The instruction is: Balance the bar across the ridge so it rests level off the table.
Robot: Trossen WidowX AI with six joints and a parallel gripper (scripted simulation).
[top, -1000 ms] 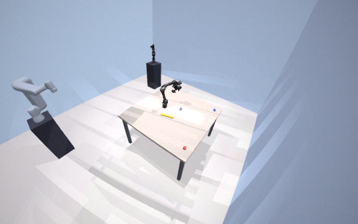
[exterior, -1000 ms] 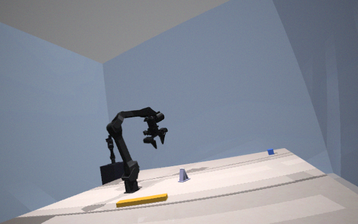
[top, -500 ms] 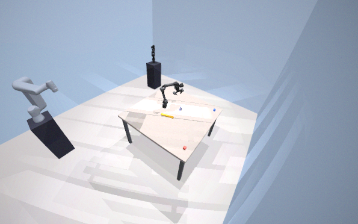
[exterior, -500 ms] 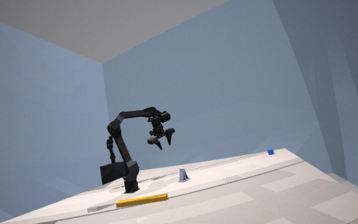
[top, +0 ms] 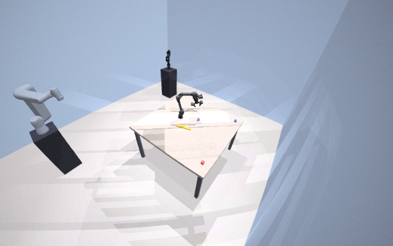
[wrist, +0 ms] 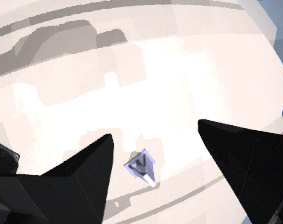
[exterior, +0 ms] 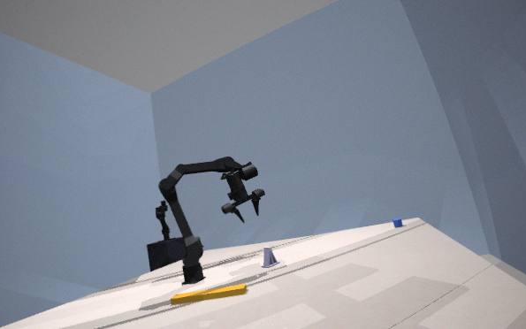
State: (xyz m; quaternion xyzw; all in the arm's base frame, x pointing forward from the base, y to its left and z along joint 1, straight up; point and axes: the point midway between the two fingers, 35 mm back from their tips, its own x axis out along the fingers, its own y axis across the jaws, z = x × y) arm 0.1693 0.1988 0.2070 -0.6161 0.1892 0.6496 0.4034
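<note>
My gripper tip is 1 cm short of the yellow bar, 36 cm to the left of it and 17 cm above it. The rest, counted from my gripper tip: small red cube 57 cm ahead, 71 cm to the right, 16 cm below; then small blue cube 57 cm ahead, 29 cm to the left, 16 cm below.
</note>
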